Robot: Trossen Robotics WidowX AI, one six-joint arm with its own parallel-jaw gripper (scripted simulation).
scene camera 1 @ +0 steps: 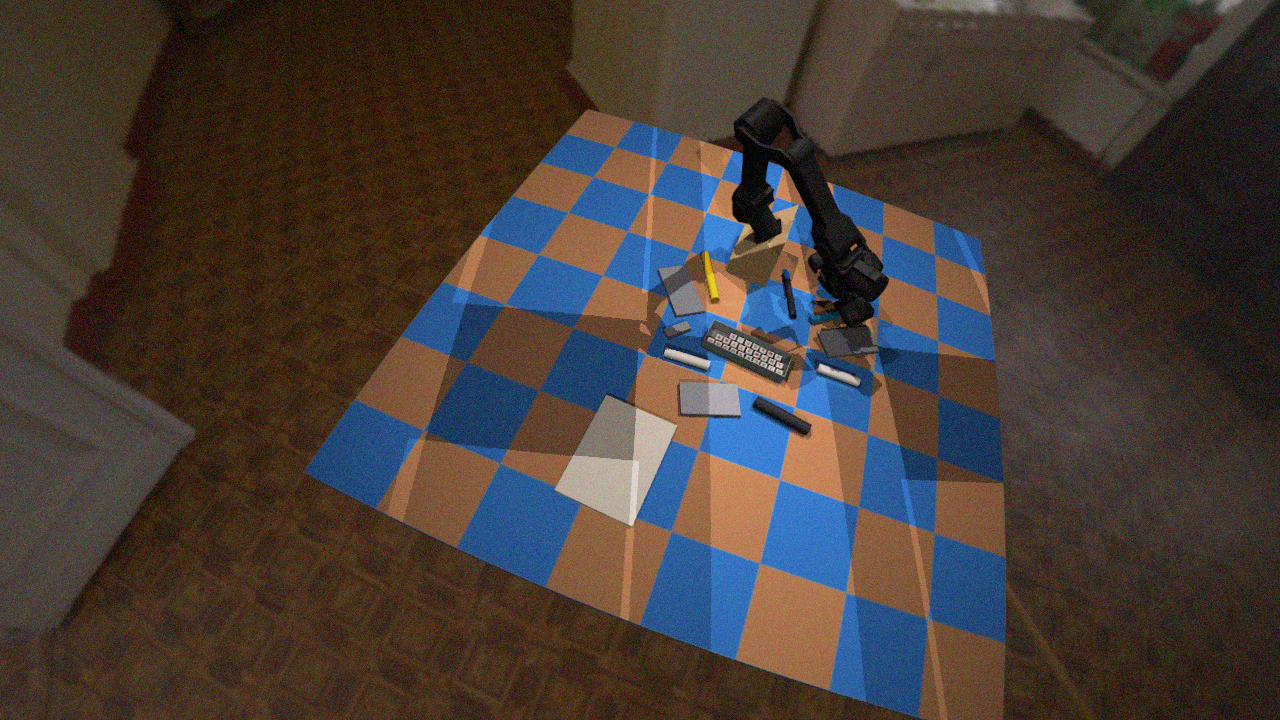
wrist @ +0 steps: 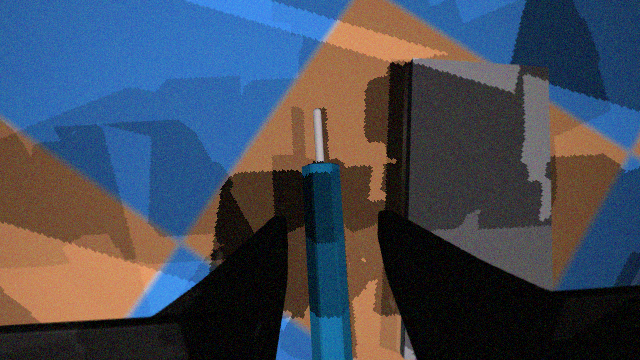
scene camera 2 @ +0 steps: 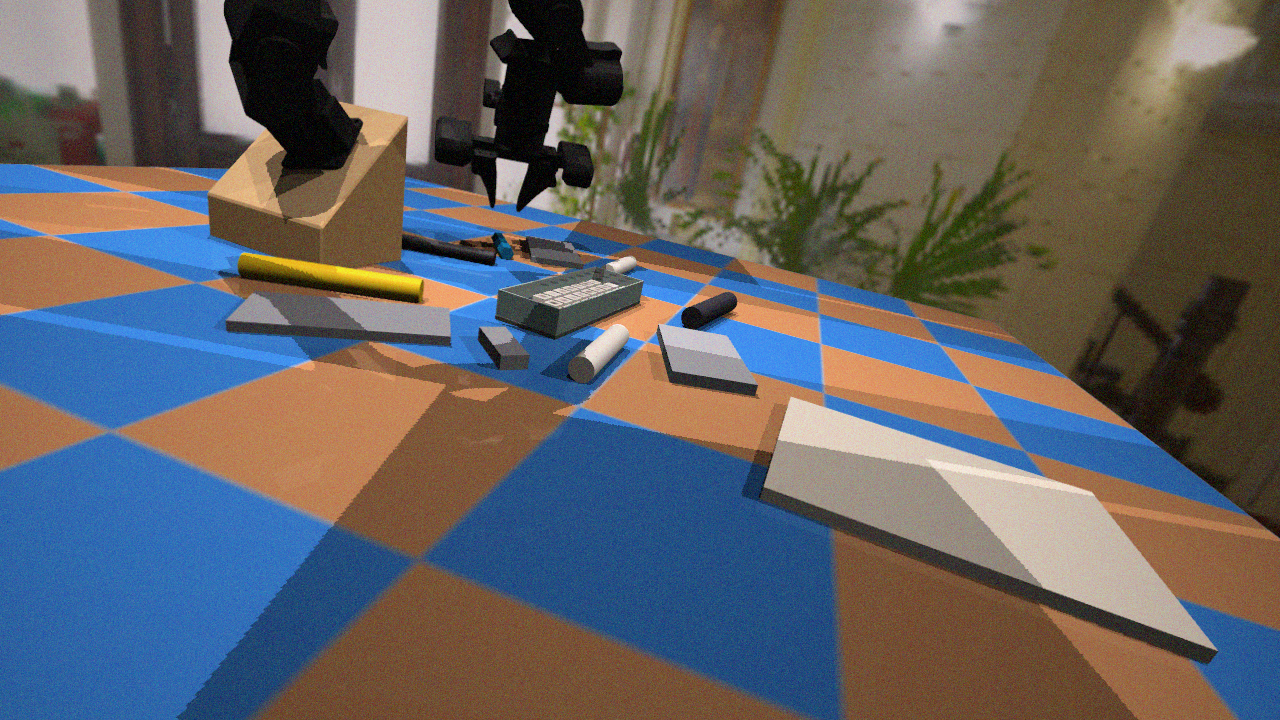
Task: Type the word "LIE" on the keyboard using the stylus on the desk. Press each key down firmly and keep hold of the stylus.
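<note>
Visible in scene camera 2: a grey slab [scene camera 2: 541,250], a black pen [scene camera 2: 408,241], a yellow cylinder [scene camera 2: 249,265] and a white sheet [scene camera 2: 1047,541]. Scene camera 1 also shows the white sheet [scene camera 1: 611,471]. In the wrist view the yellow cylinder is out of frame; in the wrist view the black pen is out of frame too. My gripper [scene camera 2: 505,208] is visible, and it can also be seen in scene camera 1 [scene camera 1: 841,303] and in the wrist view [wrist: 332,225].
</note>
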